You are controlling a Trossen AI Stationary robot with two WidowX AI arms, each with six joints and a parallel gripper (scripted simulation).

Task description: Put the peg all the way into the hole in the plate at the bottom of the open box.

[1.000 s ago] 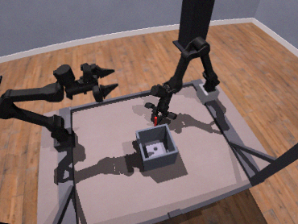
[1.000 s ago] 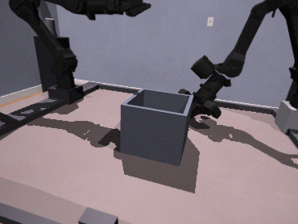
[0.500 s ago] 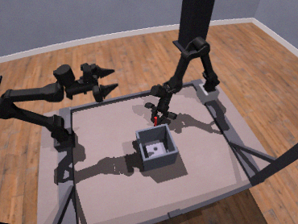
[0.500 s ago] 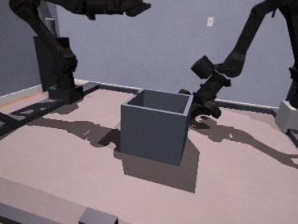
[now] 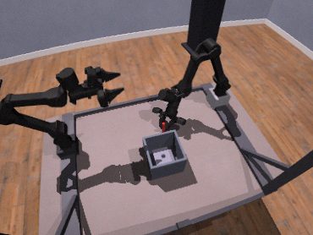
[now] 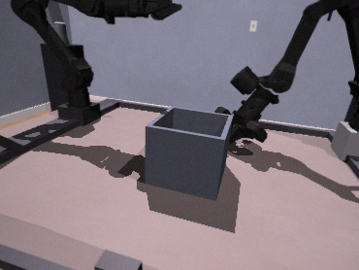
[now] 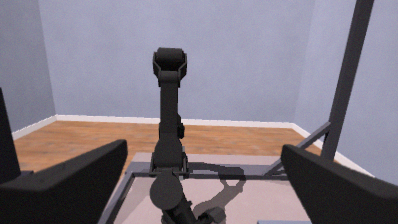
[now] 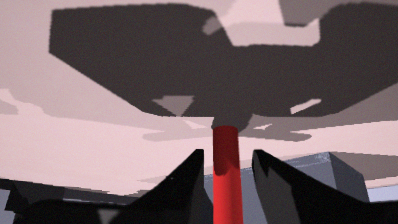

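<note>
Right now the red peg is 20 mm to the left of my right hand and 20 mm behind it. From my right hand the other things lie so: light plate (180 mm behind, 90 mm to the left).
</note>
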